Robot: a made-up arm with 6 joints. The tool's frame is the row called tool.
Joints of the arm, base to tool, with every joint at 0 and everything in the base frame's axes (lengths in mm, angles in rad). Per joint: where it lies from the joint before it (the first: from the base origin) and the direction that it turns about. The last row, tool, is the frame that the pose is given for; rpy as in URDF.
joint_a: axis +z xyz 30 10 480
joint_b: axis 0.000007 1 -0.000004 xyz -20 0 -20
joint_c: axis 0.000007 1 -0.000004 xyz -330 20 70
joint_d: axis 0.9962 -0.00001 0.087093 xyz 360 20 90
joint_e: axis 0.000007 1 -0.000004 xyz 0 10 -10
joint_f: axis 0.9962 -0.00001 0.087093 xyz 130 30 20
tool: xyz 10 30 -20 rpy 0 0 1.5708
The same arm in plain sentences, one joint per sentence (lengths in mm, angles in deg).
The arm has six revolute joints in a row. What follows holds with every joint at zero, and every direction is one of the base frame's.
The first joint lies 30 mm along +x and 10 mm along +y and 480 mm along +z from the base frame's origin and rotates about +z.
The second joint lies 20 mm along -x and 20 mm along -z from the first joint and rotates about +y.
The third joint lies 330 mm along -x and 20 mm along +y and 70 mm along +z from the second joint and rotates about +y.
The fourth joint lies 360 mm along +x and 20 mm along +y and 90 mm along +z from the third joint and rotates about the direction (0.9962, 0, 0.0871).
The fifth joint lies 10 mm along +y and 10 mm along -z from the fourth joint and rotates about +y.
The sixth joint lies 130 mm along +x and 30 mm along +y and 20 mm along +z from the fifth joint and rotates about the direction (0.9962, 0, 0.0871).
The tool frame, which is the frame that the pose is given for, lies 10 mm along +x and 30 mm along +y and 20 mm along -z from the sixth joint; its axes are the base frame's turned by roll 0, pitch 0 and yaw 90 deg (as in URDF: about the fixed x, then y, then z).

